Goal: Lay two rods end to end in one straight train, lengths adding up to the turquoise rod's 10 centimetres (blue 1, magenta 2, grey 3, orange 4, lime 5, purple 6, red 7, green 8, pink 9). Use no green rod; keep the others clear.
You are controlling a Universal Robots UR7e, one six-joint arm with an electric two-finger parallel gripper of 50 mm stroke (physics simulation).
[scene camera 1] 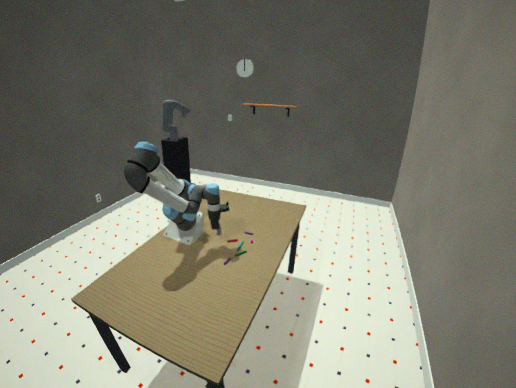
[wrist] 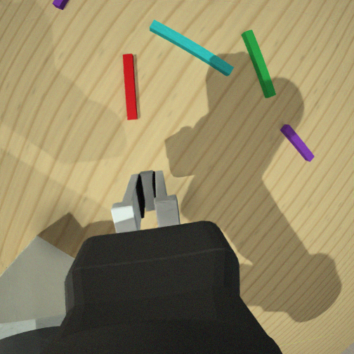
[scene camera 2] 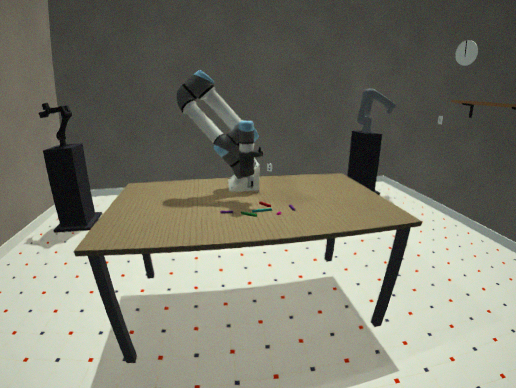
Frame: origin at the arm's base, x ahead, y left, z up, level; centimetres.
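Where they show: gripper, fingertip midpoint: (scene camera 1: 219,234) (scene camera 2: 250,187); arm's base at its link origin: (scene camera 1: 186,220).
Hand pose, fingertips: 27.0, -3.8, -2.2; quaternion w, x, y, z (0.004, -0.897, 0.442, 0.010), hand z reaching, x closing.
Note:
Each offset is from my fingertips to the centre of the thing, as dx, dy, dz.
My gripper (scene camera 1: 218,231) (wrist: 148,185) points down above the table, short of the red rod, shut on a short grey rod (wrist: 147,191) that shows between the fingers. The red rod @(+6.3, +6.3, -7.6) (scene camera 1: 232,240) (scene camera 2: 265,204) (wrist: 130,87) lies flat, ahead of the fingers in the wrist view. The turquoise rod @(+13.5, +2.8, -7.6) (scene camera 1: 240,245) (scene camera 2: 262,210) (wrist: 192,48) lies slanted beside it, apart from it. In scene camera 2 the fingertips are hard to make out against the arm.
A green rod @(+16.6, -4.6, -7.6) (scene camera 1: 241,253) (scene camera 2: 249,214) (wrist: 258,64) lies near the turquoise rod's end. One purple rod @(+11.8, -14.6, -7.6) (scene camera 1: 227,261) (scene camera 2: 226,212) (wrist: 297,143) lies beyond the green one; another @(+13.5, +18.6, -7.6) (scene camera 1: 248,233) (scene camera 2: 292,207) (wrist: 60,3) lies across the group. A magenta piece @(+18.9, +9.8, -7.6) (scene camera 1: 252,242) (scene camera 2: 279,213) lies near the turquoise rod.

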